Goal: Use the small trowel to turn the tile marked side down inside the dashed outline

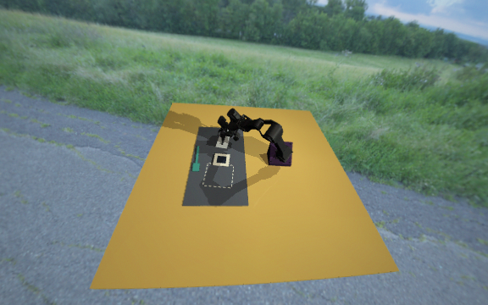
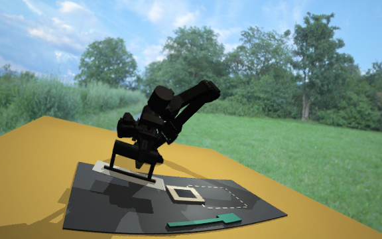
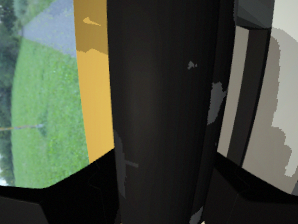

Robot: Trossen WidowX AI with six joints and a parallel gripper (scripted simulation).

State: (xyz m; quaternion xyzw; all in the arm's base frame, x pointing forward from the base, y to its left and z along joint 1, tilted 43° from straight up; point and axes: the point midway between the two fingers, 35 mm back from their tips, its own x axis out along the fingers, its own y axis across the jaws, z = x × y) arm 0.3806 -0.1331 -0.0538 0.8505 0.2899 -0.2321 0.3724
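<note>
My gripper tip is now 16 cm to the right of the tile, 8 cm above it and 2 cm past it. The rest, counted from my gripper tip: dark mat (15 cm to the left, 11 cm below, 1 cm behind); then green trowel (18 cm to the left, 13 cm ahead, 8 cm below).
</note>
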